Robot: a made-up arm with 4 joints.
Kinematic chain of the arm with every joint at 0, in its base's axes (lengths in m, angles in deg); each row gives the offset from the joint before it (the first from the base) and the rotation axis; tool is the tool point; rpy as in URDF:
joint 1: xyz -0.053 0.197 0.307 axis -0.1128 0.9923 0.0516
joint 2: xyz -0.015 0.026 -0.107 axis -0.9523 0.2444 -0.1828
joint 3: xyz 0.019 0 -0.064 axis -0.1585 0.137 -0.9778
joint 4: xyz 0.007 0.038 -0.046 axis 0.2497 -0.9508 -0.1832
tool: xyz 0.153 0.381 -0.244 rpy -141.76 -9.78 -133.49
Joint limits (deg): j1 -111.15..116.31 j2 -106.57..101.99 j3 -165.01..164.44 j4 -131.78..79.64
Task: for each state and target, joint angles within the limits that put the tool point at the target. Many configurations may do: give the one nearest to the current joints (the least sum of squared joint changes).
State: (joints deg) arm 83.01 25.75 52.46 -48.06
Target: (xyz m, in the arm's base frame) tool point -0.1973 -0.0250 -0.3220
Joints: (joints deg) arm 31.85 33.49 67.39 -23.35
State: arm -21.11 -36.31 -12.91 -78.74
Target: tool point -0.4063 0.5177 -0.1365
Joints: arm 3.22 -16.74 -27.49 -64.58
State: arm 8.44 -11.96 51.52 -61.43
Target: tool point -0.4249 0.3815 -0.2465
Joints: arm 40.33 12.99 47.73 -51.48
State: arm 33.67 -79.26 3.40 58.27
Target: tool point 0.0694 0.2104 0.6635
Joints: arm 20.01 -83.34 -15.66 70.74
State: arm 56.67 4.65 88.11 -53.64
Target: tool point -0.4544 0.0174 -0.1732
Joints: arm 62.01 40.40 118.08 -91.60
